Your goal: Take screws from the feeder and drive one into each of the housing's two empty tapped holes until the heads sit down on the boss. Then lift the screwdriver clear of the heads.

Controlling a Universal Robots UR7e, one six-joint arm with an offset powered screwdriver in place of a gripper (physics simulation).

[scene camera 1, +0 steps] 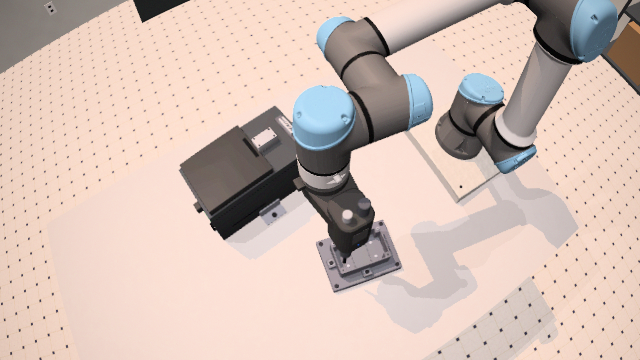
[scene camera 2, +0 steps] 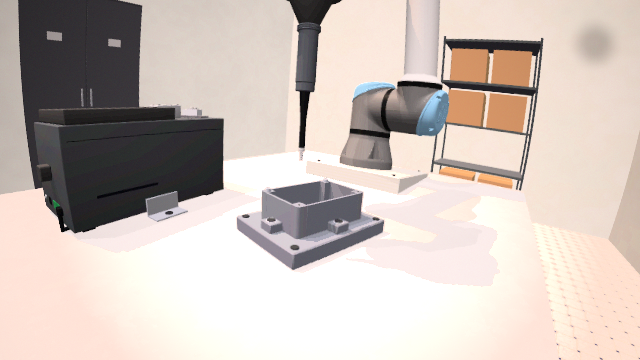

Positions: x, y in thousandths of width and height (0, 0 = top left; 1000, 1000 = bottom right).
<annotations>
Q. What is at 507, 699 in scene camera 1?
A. A grey base plate.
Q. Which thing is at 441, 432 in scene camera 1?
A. A black screw feeder.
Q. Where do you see a dark lid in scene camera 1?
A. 349, 474
</annotations>
